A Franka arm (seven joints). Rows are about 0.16 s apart.
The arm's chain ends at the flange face. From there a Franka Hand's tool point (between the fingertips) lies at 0.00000 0.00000 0.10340 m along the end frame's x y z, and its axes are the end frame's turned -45 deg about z.
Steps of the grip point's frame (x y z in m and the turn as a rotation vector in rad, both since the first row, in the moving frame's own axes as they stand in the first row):
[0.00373, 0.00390, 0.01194, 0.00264, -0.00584, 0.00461]
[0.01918, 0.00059, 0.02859, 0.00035, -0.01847, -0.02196]
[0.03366, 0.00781, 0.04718, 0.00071, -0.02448, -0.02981]
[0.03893, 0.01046, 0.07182, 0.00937, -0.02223, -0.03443]
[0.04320, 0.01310, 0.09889, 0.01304, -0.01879, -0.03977]
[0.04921, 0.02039, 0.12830, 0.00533, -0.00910, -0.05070]
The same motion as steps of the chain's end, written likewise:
[0.00602, -0.00011, 0.01194, -0.00226, -0.00600, 0.00461]
[0.01534, -0.01448, 0.02861, -0.01281, -0.01331, -0.02196]
[0.03114, -0.02004, 0.04721, -0.01681, -0.01781, -0.02981]
[0.03722, -0.02111, 0.07185, -0.00909, -0.02234, -0.03443]
[0.04213, -0.02175, 0.09892, -0.00407, -0.02251, -0.03977]
[0.05026, -0.02068, 0.12831, -0.00267, -0.01020, -0.05070]

